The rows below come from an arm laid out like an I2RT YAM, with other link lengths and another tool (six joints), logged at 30 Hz.
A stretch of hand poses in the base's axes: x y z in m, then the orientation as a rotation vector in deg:
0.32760, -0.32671, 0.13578, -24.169, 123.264, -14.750
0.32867, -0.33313, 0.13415, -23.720, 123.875, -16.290
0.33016, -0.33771, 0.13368, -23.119, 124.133, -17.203
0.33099, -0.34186, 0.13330, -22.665, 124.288, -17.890
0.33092, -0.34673, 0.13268, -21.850, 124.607, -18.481
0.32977, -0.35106, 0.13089, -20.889, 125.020, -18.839
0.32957, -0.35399, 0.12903, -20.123, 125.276, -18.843
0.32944, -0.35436, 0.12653, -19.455, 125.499, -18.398
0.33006, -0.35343, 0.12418, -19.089, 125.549, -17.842
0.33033, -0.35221, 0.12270, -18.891, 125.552, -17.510
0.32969, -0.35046, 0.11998, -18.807, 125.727, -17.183
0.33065, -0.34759, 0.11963, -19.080, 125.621, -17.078
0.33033, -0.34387, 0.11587, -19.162, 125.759, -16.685
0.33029, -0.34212, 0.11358, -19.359, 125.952, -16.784
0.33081, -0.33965, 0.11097, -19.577, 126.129, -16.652
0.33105, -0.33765, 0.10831, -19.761, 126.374, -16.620
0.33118, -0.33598, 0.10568, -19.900, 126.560, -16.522
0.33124, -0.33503, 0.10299, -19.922, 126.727, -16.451
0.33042, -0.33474, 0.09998, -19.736, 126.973, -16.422
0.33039, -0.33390, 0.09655, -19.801, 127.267, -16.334
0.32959, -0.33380, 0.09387, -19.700, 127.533, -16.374
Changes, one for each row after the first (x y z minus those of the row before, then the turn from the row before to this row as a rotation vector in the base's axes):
0.00107, -0.00642, -0.00163, -0.952, 0.406, -1.011
0.00149, -0.00458, -0.00047, -0.434, 0.077, -0.806
0.00083, -0.00415, -0.00038, -0.326, 0.024, -0.599
-0.00007, -0.00487, -0.00062, -0.123, 0.114, -0.847
-0.00115, -0.00433, -0.00179, 0.098, 0.187, -0.882
-0.00020, -0.00293, -0.00186, 0.280, 0.089, -0.584
-0.00013, -0.00037, -0.00250, 0.567, 0.090, -0.346
0.00062, 0.00093, -0.00235, 0.535, -0.013, -0.062
0.00027, 0.00122, -0.00148, 0.312, -0.029, -0.018
-0.00064, 0.00175, -0.00272, 0.267, 0.161, 0.027
0.00096, 0.00287, -0.00035, -0.024, -0.049, 0.248
-0.00032, 0.00372, -0.00376, 0.254, 0.160, 0.173
-0.00004, 0.00175, -0.00229, -0.143, 0.223, 0.064
0.00052, 0.00247, -0.00261, 0.016, 0.217, 0.165
0.00024, 0.00200, -0.00266, -0.044, 0.275, 0.092
0.00013, 0.00167, -0.00263, 0.020, 0.211, 0.096
0.00006, 0.00095, -0.00269, 0.042, 0.169, 0.008
-0.00082, 0.00029, -0.00301, 0.086, 0.205, -0.167
-0.00003, 0.00084, -0.00343, 0.038, 0.301, 0.020
-0.00080, 0.00010, -0.00268, 0.005, 0.239, -0.135

